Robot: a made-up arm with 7 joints.
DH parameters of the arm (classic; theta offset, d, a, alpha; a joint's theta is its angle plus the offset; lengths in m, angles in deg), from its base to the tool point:
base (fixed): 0 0 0 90
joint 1: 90 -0.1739 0 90
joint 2: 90 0 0 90
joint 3: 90 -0.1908 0 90
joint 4: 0 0 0 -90
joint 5: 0 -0.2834 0 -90
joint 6: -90 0 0 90
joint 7: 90 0 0 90
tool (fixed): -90 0 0 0
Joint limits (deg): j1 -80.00..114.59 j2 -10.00..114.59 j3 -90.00..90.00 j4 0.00..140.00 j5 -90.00..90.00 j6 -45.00..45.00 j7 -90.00..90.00
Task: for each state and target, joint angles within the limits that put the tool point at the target. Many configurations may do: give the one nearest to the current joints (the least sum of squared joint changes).
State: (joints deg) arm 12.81 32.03 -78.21 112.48 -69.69 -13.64 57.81
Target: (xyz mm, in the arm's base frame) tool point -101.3 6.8 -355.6
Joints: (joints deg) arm -15.90 14.45 -90.00 63.70 -69.69 -13.64 57.81
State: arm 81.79 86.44 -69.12 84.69 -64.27 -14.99 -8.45
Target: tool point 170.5 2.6 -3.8
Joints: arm 78.01 35.23 -82.37 122.62 -64.27 -14.99 -8.45
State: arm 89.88 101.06 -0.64 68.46 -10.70 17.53 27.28
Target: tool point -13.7 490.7 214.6
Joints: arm 105.89 114.59 -39.50 73.96 -10.70 17.53 27.28
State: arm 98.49 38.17 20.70 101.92 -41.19 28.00 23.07
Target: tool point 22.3 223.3 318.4
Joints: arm 114.25 23.40 -2.99 96.59 -41.19 28.00 23.07
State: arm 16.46 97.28 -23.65 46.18 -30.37 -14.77 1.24
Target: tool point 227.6 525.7 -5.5
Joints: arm 15.85 94.70 -23.84 57.02 -30.37 -14.77 1.24
